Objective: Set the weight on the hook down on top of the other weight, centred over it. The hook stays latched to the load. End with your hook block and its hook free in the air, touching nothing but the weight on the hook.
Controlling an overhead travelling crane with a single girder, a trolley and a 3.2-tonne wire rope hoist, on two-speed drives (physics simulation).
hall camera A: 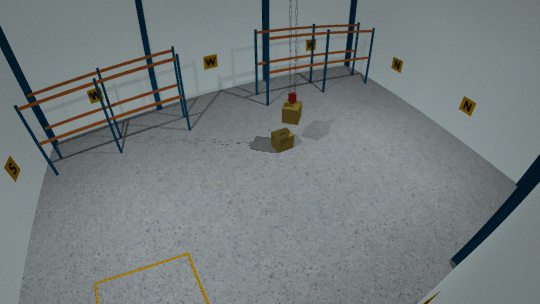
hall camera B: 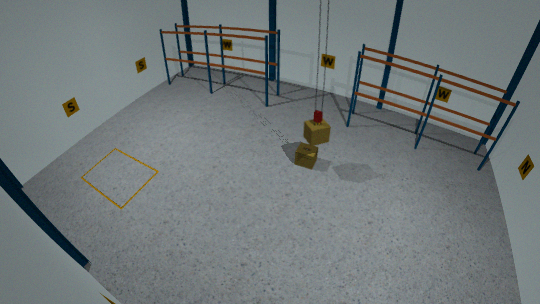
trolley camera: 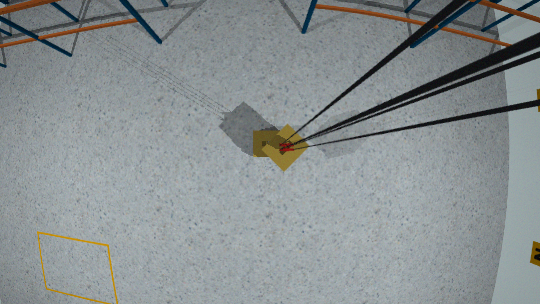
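Observation:
My red hook block [hall camera A: 292,97] [hall camera B: 318,116] [trolley camera: 286,146] hangs on its ropes, latched to a yellow-brown box-shaped weight [hall camera A: 291,113] [hall camera B: 317,132] [trolley camera: 287,161]. This weight hangs in the air. The other weight [hall camera A: 282,140] [hall camera B: 306,156] [trolley camera: 260,137], a similar box, stands on the floor, lower down. In the trolley view the hanging weight covers the right part of the other one, lies off to its right and is turned about an eighth of a turn against it. A gap shows between them in hall camera A. The hook itself is too small to make out.
Two blue and orange racks stand along the W wall, the left rack [hall camera A: 107,115] [hall camera B: 208,62] and the right rack [hall camera A: 326,60] [hall camera B: 428,112], both behind the weights. A yellow outlined square [hall camera A: 141,268] [hall camera B: 136,160] [trolley camera: 73,238] is marked on the floor, well away from the weights.

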